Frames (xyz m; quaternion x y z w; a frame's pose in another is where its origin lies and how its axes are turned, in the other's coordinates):
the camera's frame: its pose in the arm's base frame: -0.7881 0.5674 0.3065 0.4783 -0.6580 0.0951 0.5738
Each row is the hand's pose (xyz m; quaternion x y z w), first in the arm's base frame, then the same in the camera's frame.
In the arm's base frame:
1: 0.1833 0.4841 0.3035 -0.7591 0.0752 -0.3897 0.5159
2: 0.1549 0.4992 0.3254 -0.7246 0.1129 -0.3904 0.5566
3: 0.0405 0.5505 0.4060 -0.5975 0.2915 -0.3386 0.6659
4: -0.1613 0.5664 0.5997 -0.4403 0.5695 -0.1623 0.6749
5: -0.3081 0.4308 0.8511 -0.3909 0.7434 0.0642 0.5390
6: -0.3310 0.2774 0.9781 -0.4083 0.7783 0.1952 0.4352
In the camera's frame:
1: 0.1535 -0.7624 -0.5880 0.9316 -0.2684 -0.1909 0.1536
2: 0.1609 -0.7242 -0.5864 0.9281 -0.3132 -0.1458 0.1386
3: 0.1891 -0.5787 -0.5711 0.8564 -0.5003 0.0039 0.1277
4: 0.3213 -0.3392 -0.5104 0.6281 -0.7351 0.1400 0.2135
5: 0.5875 -0.1954 -0.4029 0.3691 -0.8491 0.1128 0.3607
6: 0.7721 -0.2051 -0.3253 0.2400 -0.8651 0.0330 0.4391

